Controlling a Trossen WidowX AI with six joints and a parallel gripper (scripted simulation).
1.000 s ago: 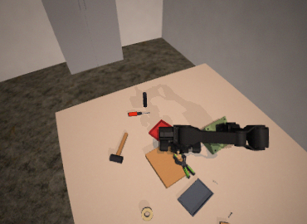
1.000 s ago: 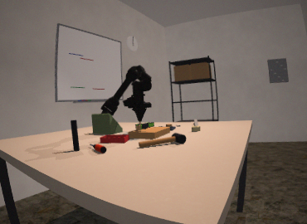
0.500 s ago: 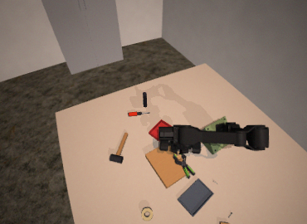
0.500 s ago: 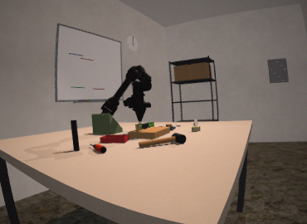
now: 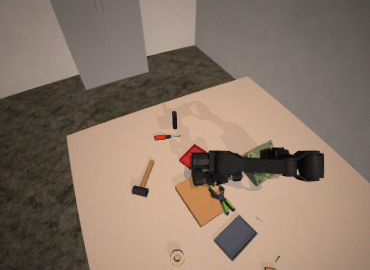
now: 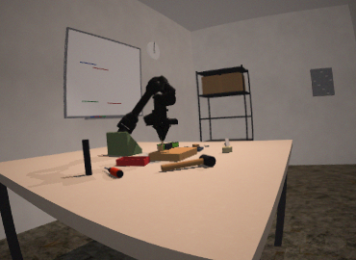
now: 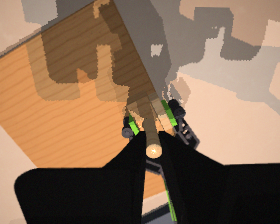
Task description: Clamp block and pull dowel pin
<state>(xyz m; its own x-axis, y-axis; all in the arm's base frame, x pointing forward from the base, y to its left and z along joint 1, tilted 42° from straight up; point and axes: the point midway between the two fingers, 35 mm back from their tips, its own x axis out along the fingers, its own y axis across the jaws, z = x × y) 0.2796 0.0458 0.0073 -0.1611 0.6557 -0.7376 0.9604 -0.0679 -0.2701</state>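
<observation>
My hand is 4 cm above the dowel pin. The rest, counted from my hand: red tray 2 cm ahead, 20 cm to the right, 10 cm below; then wooden board 6 cm ahead, 1 cm to the left, 10 cm below; then wooden block 7 cm below.
</observation>
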